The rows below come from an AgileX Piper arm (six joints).
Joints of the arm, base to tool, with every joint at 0 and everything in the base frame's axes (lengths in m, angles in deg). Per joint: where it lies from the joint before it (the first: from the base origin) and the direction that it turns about. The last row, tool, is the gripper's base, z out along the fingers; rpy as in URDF.
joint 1: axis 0 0 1 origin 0 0 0.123
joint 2: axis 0 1 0 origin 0 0 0
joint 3: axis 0 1 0 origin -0.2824 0 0.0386
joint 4: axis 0.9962 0 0.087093 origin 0.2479 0 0.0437
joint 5: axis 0 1 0 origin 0 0 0
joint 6: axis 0.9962 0 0.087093 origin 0.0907 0 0.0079
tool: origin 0 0 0 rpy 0 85 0
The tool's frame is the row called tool.
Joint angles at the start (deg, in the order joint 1, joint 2, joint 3, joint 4, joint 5, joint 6):
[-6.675, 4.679, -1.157, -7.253, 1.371, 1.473]
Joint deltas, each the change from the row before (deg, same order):
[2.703, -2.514, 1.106, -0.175, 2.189, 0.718]
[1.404, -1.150, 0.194, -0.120, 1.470, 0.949]
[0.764, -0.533, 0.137, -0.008, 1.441, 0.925]
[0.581, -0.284, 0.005, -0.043, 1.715, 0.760]
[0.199, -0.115, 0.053, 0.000, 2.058, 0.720]
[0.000, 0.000, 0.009, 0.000, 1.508, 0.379]
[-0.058, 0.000, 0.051, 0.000, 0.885, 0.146]
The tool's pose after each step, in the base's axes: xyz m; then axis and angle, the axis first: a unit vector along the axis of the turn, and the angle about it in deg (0 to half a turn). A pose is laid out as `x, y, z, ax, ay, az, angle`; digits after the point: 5 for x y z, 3 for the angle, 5 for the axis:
0.05944, -0.00486, 0.20571, -0.00693, 0.99653, -0.08297, 91.046
0.05797, -0.00365, 0.20342, -0.01014, 0.99783, -0.06500, 91.393
0.05729, -0.00316, 0.20088, -0.00717, 0.99865, -0.05140, 92.335
0.05679, -0.00293, 0.19844, -0.00402, 0.99913, -0.04149, 93.703
0.05641, -0.00315, 0.19501, 0.00272, 0.99938, -0.03515, 95.653
0.05614, -0.00346, 0.19259, 0.00759, 0.99943, -0.03304, 97.150
0.05597, -0.00370, 0.19091, 0.01025, 0.99941, -0.03287, 98.078

